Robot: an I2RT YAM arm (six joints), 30 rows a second.
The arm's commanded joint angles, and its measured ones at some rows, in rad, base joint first. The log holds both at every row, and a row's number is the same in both.
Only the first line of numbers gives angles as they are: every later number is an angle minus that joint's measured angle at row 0.
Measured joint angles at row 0: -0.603 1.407 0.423 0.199 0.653 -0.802
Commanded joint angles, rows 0 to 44: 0.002 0.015 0.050 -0.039 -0.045 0.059; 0.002 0.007 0.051 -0.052 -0.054 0.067; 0.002 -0.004 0.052 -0.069 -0.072 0.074; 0.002 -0.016 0.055 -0.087 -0.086 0.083; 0.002 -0.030 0.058 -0.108 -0.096 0.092; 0.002 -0.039 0.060 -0.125 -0.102 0.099; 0.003 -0.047 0.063 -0.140 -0.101 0.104; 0.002 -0.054 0.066 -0.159 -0.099 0.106; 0.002 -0.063 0.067 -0.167 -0.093 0.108; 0.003 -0.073 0.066 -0.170 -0.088 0.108; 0.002 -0.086 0.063 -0.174 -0.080 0.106; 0.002 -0.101 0.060 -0.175 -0.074 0.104; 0.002 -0.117 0.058 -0.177 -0.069 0.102; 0.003 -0.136 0.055 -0.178 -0.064 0.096; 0.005 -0.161 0.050 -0.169 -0.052 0.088; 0.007 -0.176 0.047 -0.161 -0.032 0.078; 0.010 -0.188 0.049 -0.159 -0.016 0.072; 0.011 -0.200 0.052 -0.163 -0.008 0.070; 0.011 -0.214 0.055 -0.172 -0.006 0.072; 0.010 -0.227 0.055 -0.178 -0.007 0.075; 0.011 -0.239 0.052 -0.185 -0.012 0.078; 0.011 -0.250 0.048 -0.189 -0.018 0.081; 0.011 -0.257 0.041 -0.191 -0.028 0.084; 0.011 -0.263 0.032 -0.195 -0.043 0.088; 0.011 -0.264 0.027 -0.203 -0.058 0.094; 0.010 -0.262 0.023 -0.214 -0.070 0.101; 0.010 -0.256 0.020 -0.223 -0.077 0.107; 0.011 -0.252 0.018 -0.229 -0.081 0.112; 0.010 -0.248 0.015 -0.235 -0.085 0.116; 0.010 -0.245 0.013 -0.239 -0.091 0.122; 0.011 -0.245 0.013 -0.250 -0.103 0.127; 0.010 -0.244 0.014 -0.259 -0.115 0.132; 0.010 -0.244 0.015 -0.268 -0.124 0.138; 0.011 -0.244 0.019 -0.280 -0.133 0.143; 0.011 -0.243 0.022 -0.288 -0.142 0.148; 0.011 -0.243 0.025 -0.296 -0.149 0.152; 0.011 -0.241 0.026 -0.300 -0.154 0.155; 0.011 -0.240 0.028 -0.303 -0.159 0.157; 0.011 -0.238 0.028 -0.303 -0.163 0.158; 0.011 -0.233 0.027 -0.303 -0.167 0.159; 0.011 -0.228 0.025 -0.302 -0.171 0.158; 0.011 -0.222 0.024 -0.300 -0.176 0.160; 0.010 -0.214 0.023 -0.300 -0.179 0.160; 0.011 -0.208 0.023 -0.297 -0.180 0.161; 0.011 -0.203 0.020 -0.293 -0.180 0.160
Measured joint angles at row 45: 0.006 -0.227 0.015 -0.282 -0.152 0.138
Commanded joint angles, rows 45 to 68: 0.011 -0.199 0.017 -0.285 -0.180 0.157; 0.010 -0.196 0.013 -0.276 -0.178 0.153; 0.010 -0.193 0.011 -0.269 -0.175 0.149; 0.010 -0.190 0.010 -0.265 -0.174 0.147; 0.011 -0.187 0.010 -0.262 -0.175 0.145; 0.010 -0.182 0.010 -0.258 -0.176 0.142; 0.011 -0.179 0.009 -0.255 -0.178 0.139; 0.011 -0.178 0.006 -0.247 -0.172 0.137; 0.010 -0.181 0.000 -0.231 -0.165 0.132; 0.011 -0.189 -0.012 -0.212 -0.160 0.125; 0.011 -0.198 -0.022 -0.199 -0.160 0.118; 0.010 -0.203 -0.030 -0.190 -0.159 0.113; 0.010 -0.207 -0.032 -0.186 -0.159 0.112; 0.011 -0.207 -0.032 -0.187 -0.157 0.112; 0.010 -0.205 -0.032 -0.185 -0.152 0.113; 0.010 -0.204 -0.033 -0.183 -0.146 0.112; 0.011 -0.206 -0.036 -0.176 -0.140 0.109; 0.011 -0.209 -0.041 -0.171 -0.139 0.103; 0.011 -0.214 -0.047 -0.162 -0.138 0.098; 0.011 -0.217 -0.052 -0.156 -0.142 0.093; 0.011 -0.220 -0.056 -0.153 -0.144 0.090; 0.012 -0.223 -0.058 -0.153 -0.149 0.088; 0.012 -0.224 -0.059 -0.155 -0.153 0.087; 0.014 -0.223 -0.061 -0.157 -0.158 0.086
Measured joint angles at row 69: 0.006 -0.205 -0.053 -0.194 -0.155 0.102
